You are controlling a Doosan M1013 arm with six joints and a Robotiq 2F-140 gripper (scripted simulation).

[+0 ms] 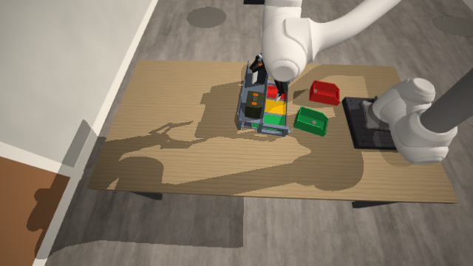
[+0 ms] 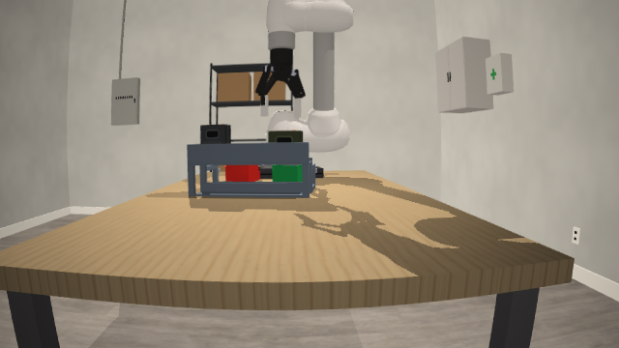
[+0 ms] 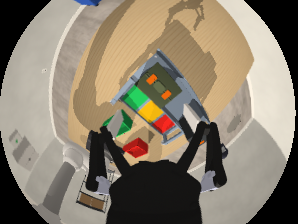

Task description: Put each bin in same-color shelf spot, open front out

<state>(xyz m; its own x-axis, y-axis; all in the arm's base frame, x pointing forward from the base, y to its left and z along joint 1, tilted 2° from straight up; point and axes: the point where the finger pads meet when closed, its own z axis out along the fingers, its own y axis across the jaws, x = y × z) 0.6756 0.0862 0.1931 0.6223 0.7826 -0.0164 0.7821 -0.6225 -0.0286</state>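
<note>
Now: the red bin 38 cm behind my hand, 22 cm to the right of it and 22 cm below it. The rest, counted from my hand: green bin (29 cm behind, 22 cm below).
</note>
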